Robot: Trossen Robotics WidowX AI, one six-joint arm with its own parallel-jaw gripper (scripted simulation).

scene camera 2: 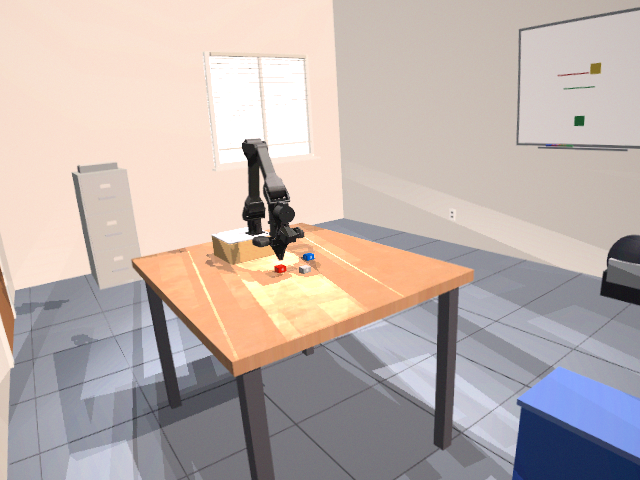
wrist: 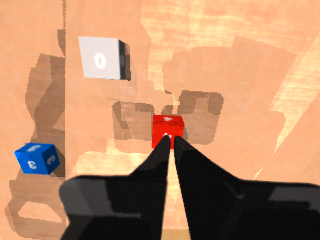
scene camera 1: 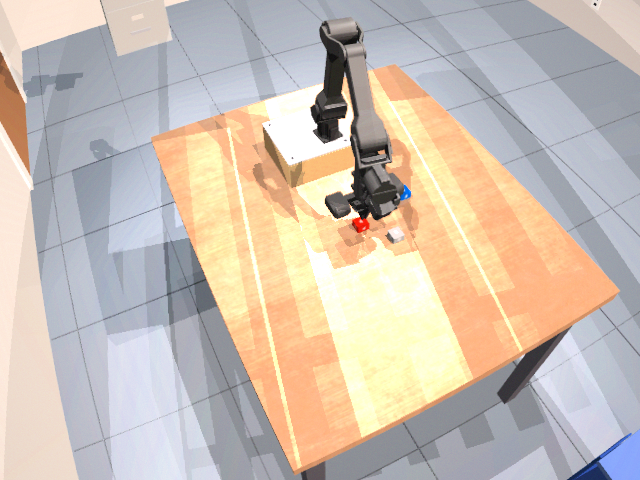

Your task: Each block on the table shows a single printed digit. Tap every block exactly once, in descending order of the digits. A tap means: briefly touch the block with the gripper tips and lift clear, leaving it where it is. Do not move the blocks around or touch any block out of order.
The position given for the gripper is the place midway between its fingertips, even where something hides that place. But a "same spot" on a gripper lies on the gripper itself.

gripper: scene camera 2; wrist 171,140; scene camera 1
same spot on gripper: [scene camera 1: 363,211] = [scene camera 2: 279,250]
